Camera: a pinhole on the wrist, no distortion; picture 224 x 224 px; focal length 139.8 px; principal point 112.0 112.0 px. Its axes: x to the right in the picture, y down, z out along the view. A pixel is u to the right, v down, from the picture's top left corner.
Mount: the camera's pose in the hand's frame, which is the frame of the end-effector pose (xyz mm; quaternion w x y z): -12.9 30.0 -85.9 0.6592 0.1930 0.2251 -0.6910
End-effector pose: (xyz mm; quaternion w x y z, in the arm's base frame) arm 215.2 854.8 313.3 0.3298 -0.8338 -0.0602 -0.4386
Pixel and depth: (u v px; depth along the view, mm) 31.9 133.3 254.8
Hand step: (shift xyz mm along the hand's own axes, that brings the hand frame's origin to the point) 41.7 5.1 204.2
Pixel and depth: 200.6 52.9 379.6
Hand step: -175.2 -378.2 100.5
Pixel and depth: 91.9 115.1 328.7
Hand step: 6.9 -117.2 211.2
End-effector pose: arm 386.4 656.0 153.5 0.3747 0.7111 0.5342 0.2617
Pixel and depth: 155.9 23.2 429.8
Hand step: -280.0 -316.3 207.7
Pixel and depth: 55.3 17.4 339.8
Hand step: -224.4 -41.8 284.8
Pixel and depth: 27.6 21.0 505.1
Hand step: -308.6 5.4 520.8
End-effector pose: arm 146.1 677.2 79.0 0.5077 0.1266 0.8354 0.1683
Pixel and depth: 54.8 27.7 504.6
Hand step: -289.8 -76.2 463.5
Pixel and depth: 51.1 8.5 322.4
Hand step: -233.5 -29.5 272.5
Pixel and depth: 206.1 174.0 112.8
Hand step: 36.1 -97.8 -38.6
